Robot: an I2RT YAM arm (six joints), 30 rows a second.
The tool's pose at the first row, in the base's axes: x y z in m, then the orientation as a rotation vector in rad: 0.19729 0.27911 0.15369 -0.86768 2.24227 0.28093
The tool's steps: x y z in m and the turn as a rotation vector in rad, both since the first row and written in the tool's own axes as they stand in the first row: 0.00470 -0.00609 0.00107 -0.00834 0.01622 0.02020; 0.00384 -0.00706 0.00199 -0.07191 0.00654 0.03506; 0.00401 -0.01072 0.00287 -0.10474 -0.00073 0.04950; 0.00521 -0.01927 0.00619 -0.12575 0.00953 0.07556; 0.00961 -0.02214 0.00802 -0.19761 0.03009 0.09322; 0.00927 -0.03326 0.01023 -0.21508 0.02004 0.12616
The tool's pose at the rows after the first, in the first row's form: 0.19940 0.27262 0.14999 -0.85496 2.26747 0.29378; 0.20099 0.27271 0.14996 -0.86854 2.26718 0.37756; 0.20378 0.27025 0.14938 -0.86697 2.26732 0.42490; 0.21056 0.26463 0.14655 -0.85177 2.28901 0.45801; 0.21112 0.26103 0.14235 -0.87481 2.31456 0.54373; 0.21981 0.25378 0.14151 -0.84257 2.31906 0.58325
